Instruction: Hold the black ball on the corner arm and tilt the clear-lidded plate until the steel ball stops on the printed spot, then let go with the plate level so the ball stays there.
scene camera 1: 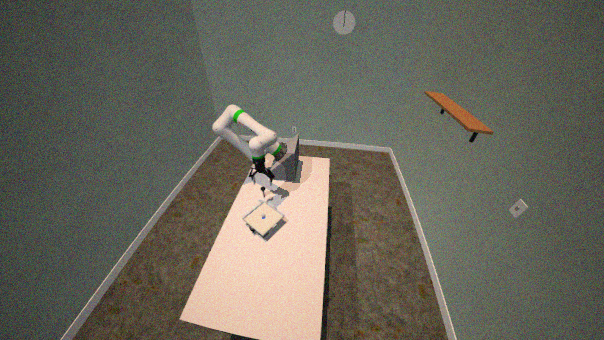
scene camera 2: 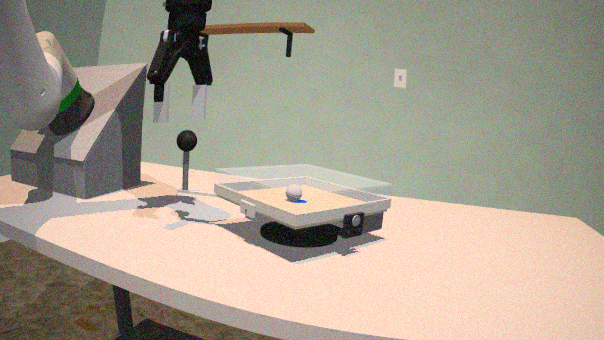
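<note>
My gripper (scene camera 1: 261, 179) (scene camera 2: 179, 112) is open and empty, above the black ball and apart from it. The black ball (scene camera 1: 263, 189) (scene camera 2: 187, 140) tops an upright rod on the corner arm (scene camera 2: 199, 193) of the plate. The plate (scene camera 1: 274, 226) (scene camera 2: 296, 219) stands over a round black base and looks about level. Its clear lid (scene camera 2: 320, 172) shows above the tray walls. The steel ball (scene camera 2: 294, 192) rests at the blue printed spot (scene camera 1: 263, 217) (scene camera 2: 300, 201), overlapping it in scene camera 2; whether it is exactly centred I cannot tell.
The plate stands on a pale table (scene camera 1: 270, 280) (scene camera 2: 450, 260). A grey angular pedestal (scene camera 1: 286, 167) (scene camera 2: 131, 130) is behind my gripper in scene camera 1 and left of it in scene camera 2. A dark knob block (scene camera 2: 353, 223) sits on the plate's side. A wooden shelf (scene camera 1: 457, 111) (scene camera 2: 255, 28) is on the wall.
</note>
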